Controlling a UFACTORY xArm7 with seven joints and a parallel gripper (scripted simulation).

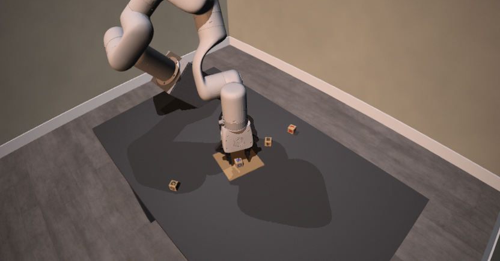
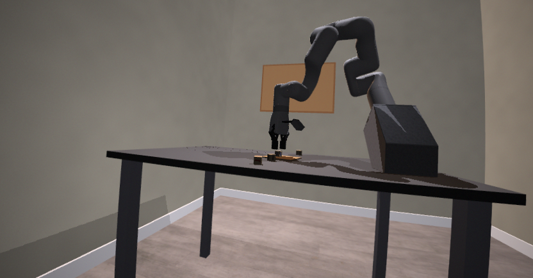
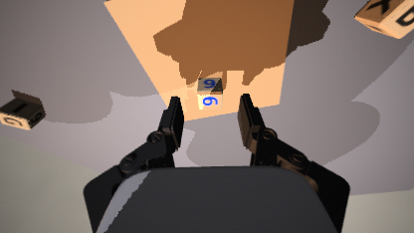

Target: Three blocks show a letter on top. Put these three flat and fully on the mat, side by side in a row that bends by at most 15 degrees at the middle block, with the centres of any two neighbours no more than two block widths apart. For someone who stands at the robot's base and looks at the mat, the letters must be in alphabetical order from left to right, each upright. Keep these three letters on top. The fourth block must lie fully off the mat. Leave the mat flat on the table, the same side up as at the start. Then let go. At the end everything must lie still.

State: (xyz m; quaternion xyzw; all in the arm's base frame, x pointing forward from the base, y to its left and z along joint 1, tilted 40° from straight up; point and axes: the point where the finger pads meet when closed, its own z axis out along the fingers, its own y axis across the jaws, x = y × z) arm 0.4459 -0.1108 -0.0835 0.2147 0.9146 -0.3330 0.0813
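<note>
My hand is 2 cm past the tan mat, 1 cm to the right of it and 5 cm above it.
</note>
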